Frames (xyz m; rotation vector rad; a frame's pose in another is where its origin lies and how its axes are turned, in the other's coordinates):
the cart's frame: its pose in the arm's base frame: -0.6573 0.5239 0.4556 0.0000 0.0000 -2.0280
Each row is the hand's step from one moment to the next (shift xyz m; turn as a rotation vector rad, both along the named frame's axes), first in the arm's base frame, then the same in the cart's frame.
Working: the arm's base frame: its pose in the cart's frame: 0.1799 0.8211 -0.4556 0.0000 0.0000 2.0280

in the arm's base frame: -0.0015 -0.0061 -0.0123 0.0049 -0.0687 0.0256
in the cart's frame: 0.0061 0.0013 -0.0123 0.0595 0.0347 0.0256
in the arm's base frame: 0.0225 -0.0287 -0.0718 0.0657 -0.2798 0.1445
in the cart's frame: 0.0158 0.0329 -0.0718 0.2221 0.1825 0.1445
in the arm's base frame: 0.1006 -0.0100 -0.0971 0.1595 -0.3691 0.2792
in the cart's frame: -0.0354 0.0947 -0.0971 0.2608 0.3061 0.2792
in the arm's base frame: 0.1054 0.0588 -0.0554 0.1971 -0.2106 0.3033
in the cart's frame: -0.0993 0.0686 -0.0554 0.1020 0.2698 0.3033
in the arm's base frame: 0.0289 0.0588 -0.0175 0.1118 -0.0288 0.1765
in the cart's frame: -0.0655 0.0000 -0.0175 -0.0235 0.1130 0.1765
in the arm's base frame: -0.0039 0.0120 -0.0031 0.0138 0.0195 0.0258
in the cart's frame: -0.0090 -0.0088 -0.0031 -0.0236 0.0038 0.0258
